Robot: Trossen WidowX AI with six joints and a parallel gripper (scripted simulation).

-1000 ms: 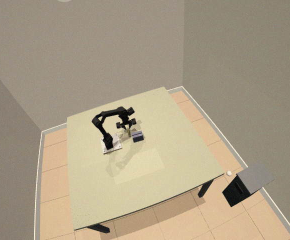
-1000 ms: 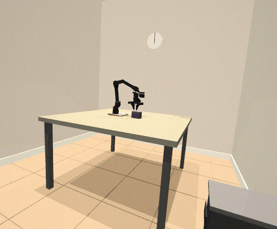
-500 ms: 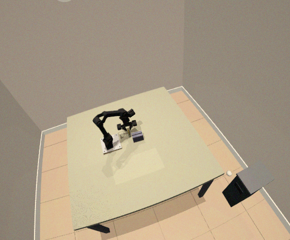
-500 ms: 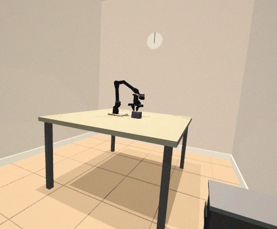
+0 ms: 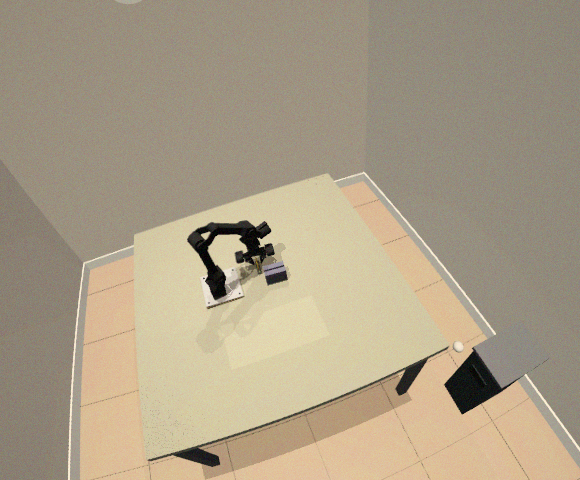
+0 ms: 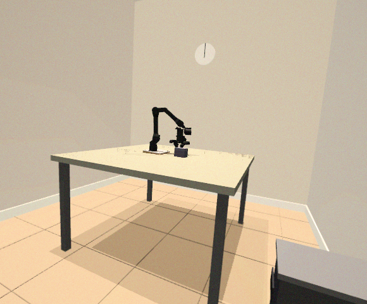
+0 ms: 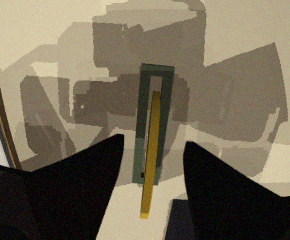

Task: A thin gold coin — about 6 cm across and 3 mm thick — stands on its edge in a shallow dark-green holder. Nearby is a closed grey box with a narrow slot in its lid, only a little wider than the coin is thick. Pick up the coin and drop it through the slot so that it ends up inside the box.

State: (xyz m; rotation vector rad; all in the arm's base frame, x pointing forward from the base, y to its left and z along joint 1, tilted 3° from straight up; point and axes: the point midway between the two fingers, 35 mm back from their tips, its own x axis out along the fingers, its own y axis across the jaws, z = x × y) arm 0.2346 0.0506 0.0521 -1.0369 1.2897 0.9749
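My gripper tip is now right at the gold coin.
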